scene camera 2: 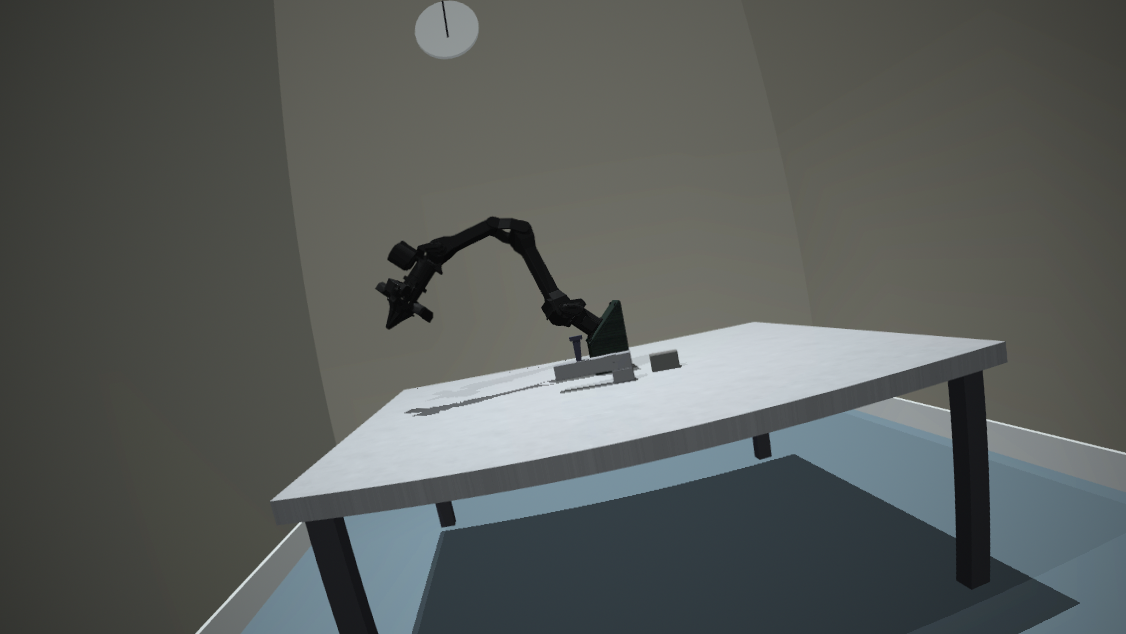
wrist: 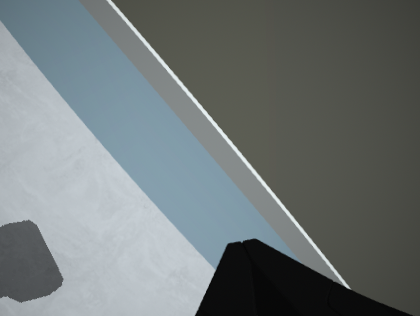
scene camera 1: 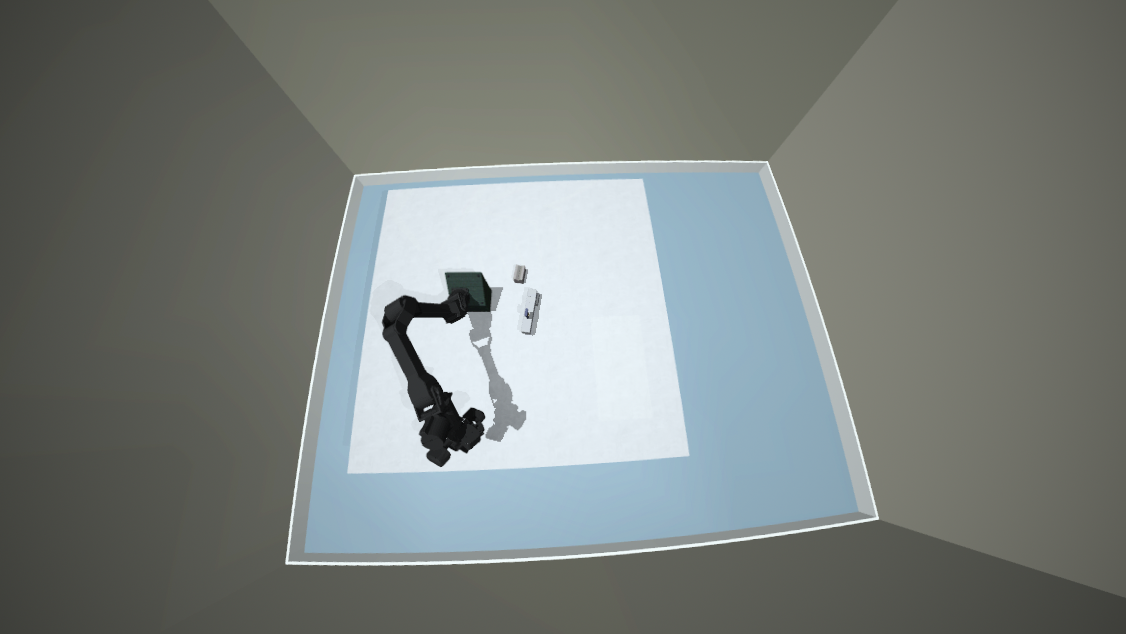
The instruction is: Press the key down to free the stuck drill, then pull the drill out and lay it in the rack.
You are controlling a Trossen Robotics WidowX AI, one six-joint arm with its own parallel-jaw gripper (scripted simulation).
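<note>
A long grey fixture (scene camera 2: 620,364) is present. My gripper (scene camera 2: 387,328), (wrist: 242,254), (scene camera 1: 466,452) is shut and holds nothing.
</note>
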